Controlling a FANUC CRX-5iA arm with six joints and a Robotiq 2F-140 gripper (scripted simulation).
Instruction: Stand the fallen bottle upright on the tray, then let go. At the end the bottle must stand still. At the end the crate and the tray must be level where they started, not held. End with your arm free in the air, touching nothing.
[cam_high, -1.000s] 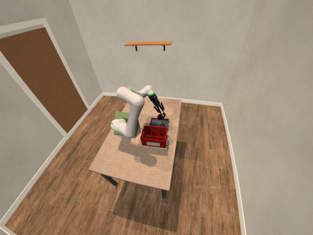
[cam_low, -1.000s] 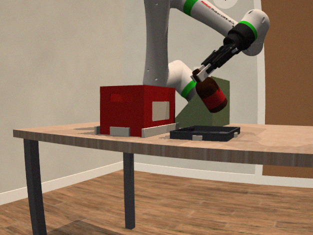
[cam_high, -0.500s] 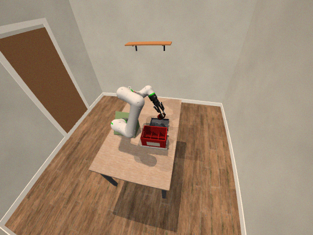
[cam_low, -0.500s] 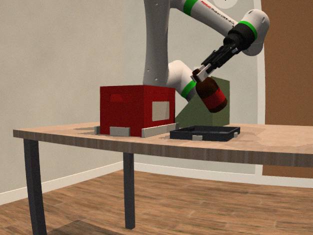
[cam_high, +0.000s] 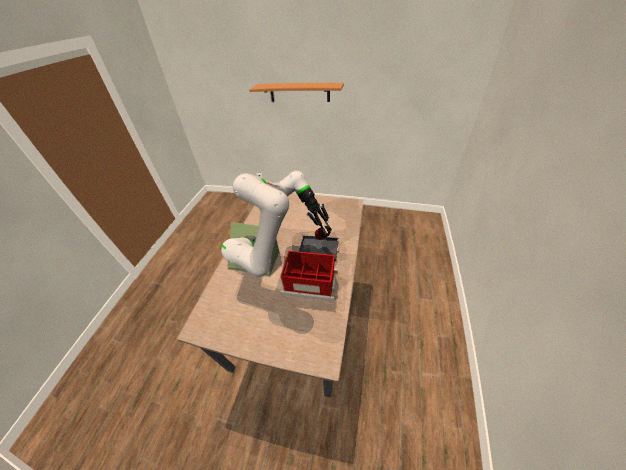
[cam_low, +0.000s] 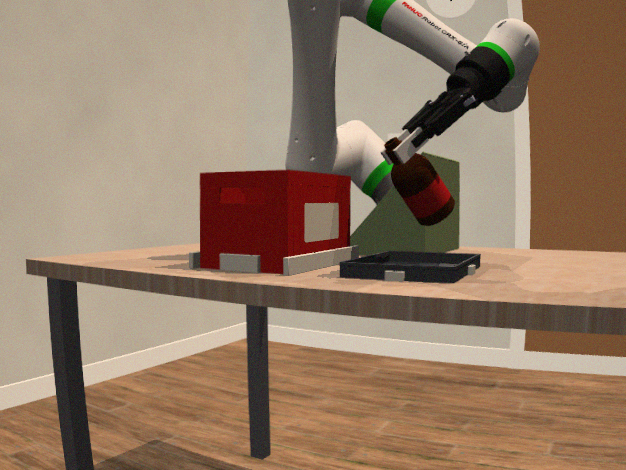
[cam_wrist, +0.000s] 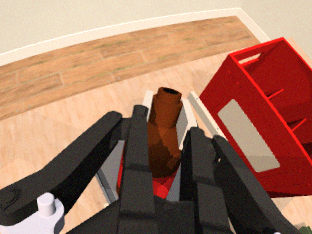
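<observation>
My gripper is now 20 mm past the brown bottle, 10 mm to the right of it and 50 mm above it. From my hand the other things lie so: dark tray (60 mm behind, 10 mm to the left, 200 mm below); red crate (70 mm behind, 270 mm to the right, 130 mm below).
</observation>
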